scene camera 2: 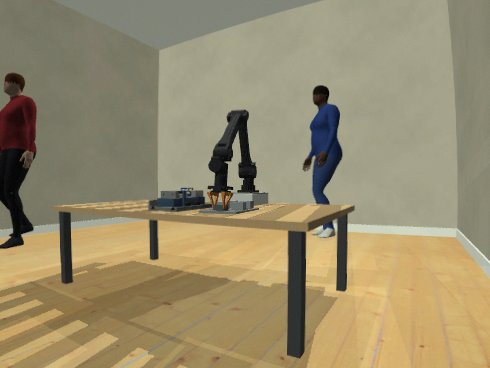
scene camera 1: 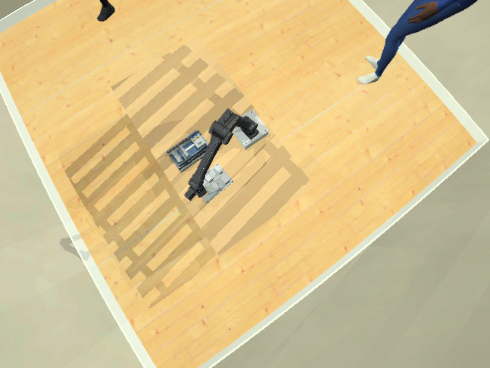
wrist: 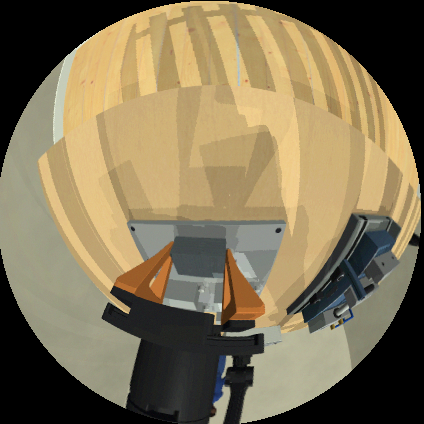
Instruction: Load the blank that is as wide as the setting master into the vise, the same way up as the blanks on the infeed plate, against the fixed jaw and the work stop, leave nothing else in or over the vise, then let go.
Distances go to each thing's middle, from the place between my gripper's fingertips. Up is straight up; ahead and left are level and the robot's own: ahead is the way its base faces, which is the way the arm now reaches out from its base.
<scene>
I see my gripper 10 mm past the darker ribbed block (wrist: 195,256). Round my hand: grey infeed plate (wrist: 255,243) 100 mm behind, 10 mm below.
</scene>
